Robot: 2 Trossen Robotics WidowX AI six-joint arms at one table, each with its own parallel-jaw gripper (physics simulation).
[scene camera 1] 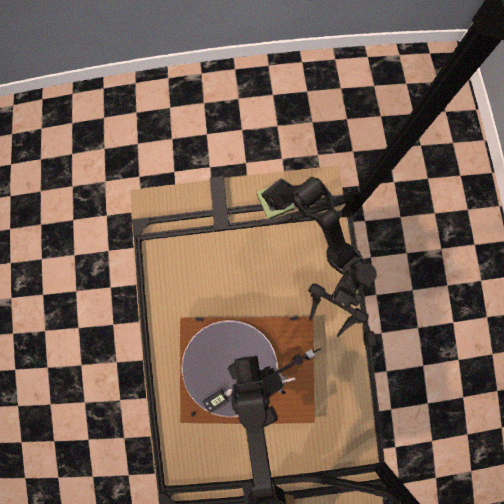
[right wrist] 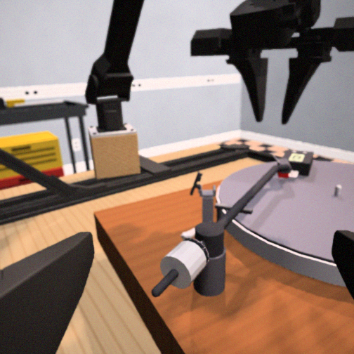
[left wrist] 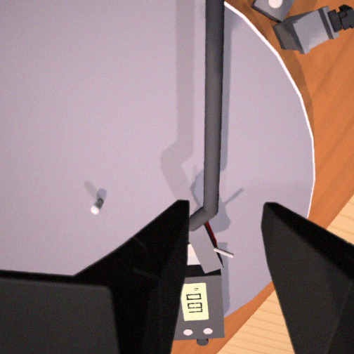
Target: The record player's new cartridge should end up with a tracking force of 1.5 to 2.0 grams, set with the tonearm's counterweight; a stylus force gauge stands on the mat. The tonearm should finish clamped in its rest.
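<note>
The tonearm [scene camera 1: 287,369] [left wrist: 214,100] [right wrist: 250,192] reaches over the mat [scene camera 1: 220,350] [left wrist: 75,100] [right wrist: 310,210], its headshell [left wrist: 206,252] at the stylus gauge [scene camera 1: 216,401] [left wrist: 215,327] [right wrist: 303,166]. The gauge display seems to read 1.90; stylus contact is hard to see. The pale counterweight [scene camera 1: 310,354] [right wrist: 185,263] sits on the rear shaft. The tonearm rest [right wrist: 207,205] stands apart from the arm, its dark latch [right wrist: 196,184] raised. My left gripper [left wrist: 225,213] [right wrist: 271,122] is partly open and empty above the headshell end. My right gripper [scene camera 1: 325,327] [right wrist: 210,242] is wide open and empty beyond the counterweight.
The wooden plinth [scene camera 1: 300,410] [right wrist: 150,215] carries the platter. A small spindle [left wrist: 97,206] [right wrist: 338,190] rises from the mat. Dark frame rails [scene camera 1: 145,350] border the table. A brown block [right wrist: 117,154] and a yellow-red box [right wrist: 32,152] stand behind in the right wrist view.
</note>
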